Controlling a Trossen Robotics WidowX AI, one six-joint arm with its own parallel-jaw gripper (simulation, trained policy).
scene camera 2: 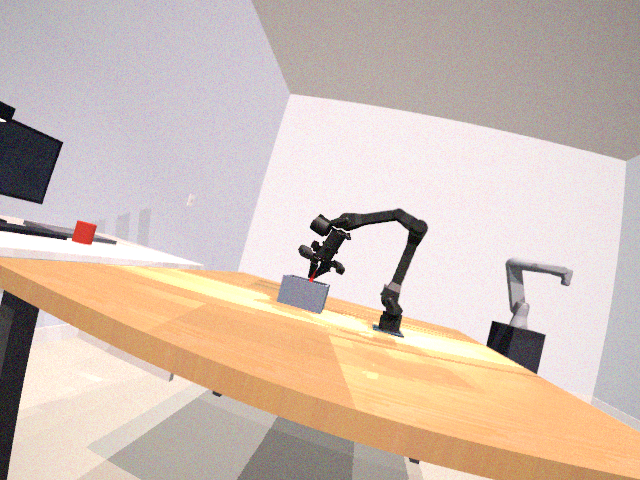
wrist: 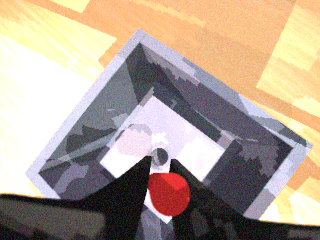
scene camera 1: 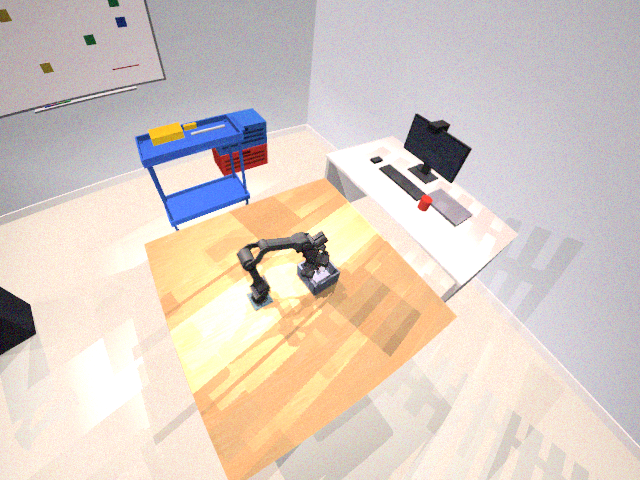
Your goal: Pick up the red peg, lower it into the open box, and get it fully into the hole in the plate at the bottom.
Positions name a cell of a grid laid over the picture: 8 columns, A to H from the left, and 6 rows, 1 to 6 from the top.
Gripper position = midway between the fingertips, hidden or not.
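Observation:
There's a red peg (wrist: E5), and there's a grey box (scene camera 2: D4). You'd find the box in the wrist view (wrist: G4) too. And then there's the gripper (scene camera 2: D4), which also appears in the wrist view (wrist: E5).

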